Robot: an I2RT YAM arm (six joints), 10 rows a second.
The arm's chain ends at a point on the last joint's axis. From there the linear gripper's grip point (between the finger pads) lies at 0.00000 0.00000 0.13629 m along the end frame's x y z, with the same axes.
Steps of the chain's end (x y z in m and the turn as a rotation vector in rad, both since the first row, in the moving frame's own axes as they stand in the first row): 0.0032 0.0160 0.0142 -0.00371 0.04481 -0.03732; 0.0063 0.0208 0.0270 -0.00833 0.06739 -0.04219; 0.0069 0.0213 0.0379 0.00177 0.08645 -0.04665; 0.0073 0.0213 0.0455 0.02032 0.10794 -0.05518; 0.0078 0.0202 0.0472 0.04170 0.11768 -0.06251
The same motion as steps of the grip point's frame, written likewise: 0.0093 0.0164 0.0141 -0.00371 0.04481 -0.03732; 0.0155 0.0217 0.0267 -0.00833 0.06739 -0.04219; 0.0187 0.0208 0.0374 0.00177 0.08645 -0.04665; 0.0219 0.0181 0.0447 0.02032 0.10794 -0.05518; 0.0236 0.0140 0.0461 0.04170 0.11768 -0.06251
